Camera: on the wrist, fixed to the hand. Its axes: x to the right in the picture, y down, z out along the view.
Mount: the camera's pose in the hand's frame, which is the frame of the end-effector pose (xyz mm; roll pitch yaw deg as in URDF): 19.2 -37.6 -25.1 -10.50 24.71 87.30
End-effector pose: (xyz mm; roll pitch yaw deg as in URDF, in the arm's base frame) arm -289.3 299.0 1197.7 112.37 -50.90 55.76
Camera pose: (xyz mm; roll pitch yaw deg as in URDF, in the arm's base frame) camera -302.5 346.3 1196.7 -97.38 -41.51 -127.40
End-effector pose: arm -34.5 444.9 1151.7 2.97 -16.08 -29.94
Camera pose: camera -30.1 400.5 1131.1 -27.49 20.13 51.25
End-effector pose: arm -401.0 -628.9 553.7 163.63 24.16 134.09
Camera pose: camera -448.0 -642.4 558.1 138.33 -35.58 66.33
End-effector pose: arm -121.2 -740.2 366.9 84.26 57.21 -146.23
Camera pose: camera -90.2 -745.0 329.1 62.92 -25.49 -112.08
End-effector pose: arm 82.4 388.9 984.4 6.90 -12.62 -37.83
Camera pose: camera 81.2 346.4 959.9 -23.34 16.81 45.66
